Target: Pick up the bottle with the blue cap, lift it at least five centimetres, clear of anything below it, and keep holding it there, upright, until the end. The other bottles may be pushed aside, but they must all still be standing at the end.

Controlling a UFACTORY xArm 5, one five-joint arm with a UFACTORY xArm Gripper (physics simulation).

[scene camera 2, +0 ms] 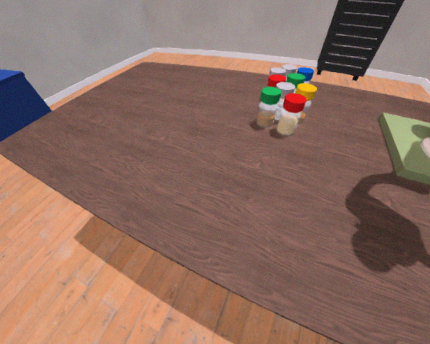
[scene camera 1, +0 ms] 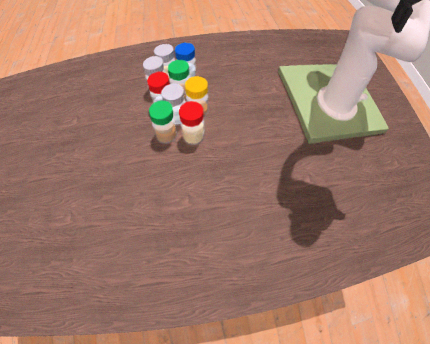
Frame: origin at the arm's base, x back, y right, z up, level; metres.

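Where they show: gripper, fingertip midpoint: (scene camera 1: 422, 37); arm's base, link origin: (scene camera 1: 336, 103).
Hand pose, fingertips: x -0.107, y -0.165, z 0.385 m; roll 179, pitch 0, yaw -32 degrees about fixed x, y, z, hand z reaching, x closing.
Observation:
Things, the pixels of their top centre, and the offset from my fingertips. Level surfaces: height alone.
- blue-capped bottle, top centre: (scene camera 1: 184, 48) (scene camera 2: 306, 70) dz -0.306, dx -0.277, dy +0.404 m
- grey-capped bottle, top centre: (scene camera 1: 163, 49) (scene camera 2: 289, 66) dz -0.306, dx -0.334, dy +0.419 m
- yellow-capped bottle, top centre: (scene camera 1: 196, 84) (scene camera 2: 307, 87) dz -0.306, dx -0.282, dy +0.257 m
- red-capped bottle, top centre: (scene camera 1: 191, 110) (scene camera 2: 295, 98) dz -0.306, dx -0.314, dy +0.180 m
- brown table, surface height: dz -0.410 m
The blue-capped bottle (scene camera 1: 185, 51) (scene camera 2: 305, 74) stands upright at the back right of a tight cluster; its body is mostly hidden. A grey-capped bottle (scene camera 1: 164, 52) (scene camera 2: 289, 68) is on its left, and a green-capped bottle (scene camera 1: 178, 70) (scene camera 2: 296, 81) is in front of it. A yellow-capped bottle (scene camera 1: 196, 87) (scene camera 2: 306, 92) stands on the cluster's right side. A red-capped bottle (scene camera 1: 191, 114) (scene camera 2: 294, 103) and another green-capped bottle (scene camera 1: 161, 112) (scene camera 2: 270, 96) stand at the front. A black part of my gripper shows at the top right in scene camera 1, far from the bottles; it is open and empty.
Further red- and grey-capped bottles stand upright within the cluster on the brown table (scene camera 1: 125, 225) (scene camera 2: 200, 165). The white arm (scene camera 1: 350, 75) stands on a green base plate (scene camera 1: 300, 107) (scene camera 2: 392, 145) to the right. A black slatted object (scene camera 2: 357, 37) stands behind the table.

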